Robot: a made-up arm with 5 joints.
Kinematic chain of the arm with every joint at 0, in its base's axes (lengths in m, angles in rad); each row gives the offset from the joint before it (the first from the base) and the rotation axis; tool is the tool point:
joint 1: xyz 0 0 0.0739 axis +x
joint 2: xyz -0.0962 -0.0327 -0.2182 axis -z
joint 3: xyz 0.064 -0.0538 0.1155 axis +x
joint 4: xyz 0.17 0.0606 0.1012 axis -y
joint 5: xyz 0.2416 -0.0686 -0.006 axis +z
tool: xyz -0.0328 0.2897 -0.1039
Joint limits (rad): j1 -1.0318..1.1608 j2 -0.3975..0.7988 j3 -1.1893..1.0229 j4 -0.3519..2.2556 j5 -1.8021..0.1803
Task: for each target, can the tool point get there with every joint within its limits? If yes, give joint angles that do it. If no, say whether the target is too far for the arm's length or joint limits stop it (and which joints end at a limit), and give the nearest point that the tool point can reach.
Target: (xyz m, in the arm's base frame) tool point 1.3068 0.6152 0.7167
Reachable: no: too far | nearest point 0.5653 0.2672 0.3531 | short by 0.896 m
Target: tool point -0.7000 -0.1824 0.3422
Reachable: no: joint limits stop it (at a limit: joint 2, joint 3, joint 4, joint 5) | nearest point -0.5184 -0.2537 0.4470 | short by 0.221 m
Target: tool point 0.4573 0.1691 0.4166
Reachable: yes | joints -0.6436 0.1867 0.1263 1.0785 -0.9880
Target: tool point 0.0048 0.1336 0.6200
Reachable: yes | joints -0.6789 0.1061 0.3348 1.9885 -1.4191
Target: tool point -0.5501 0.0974 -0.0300
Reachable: no: joint limits stop it (at a limit: joint 1, joint 2, joint 3, joint 4) | nearest point -0.3031 0.2992 -0.2306 | short by 0.377 m
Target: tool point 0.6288 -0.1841 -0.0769
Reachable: yes | joints -0.1494 0.2067 0.1225 -0.1445 -1.4170
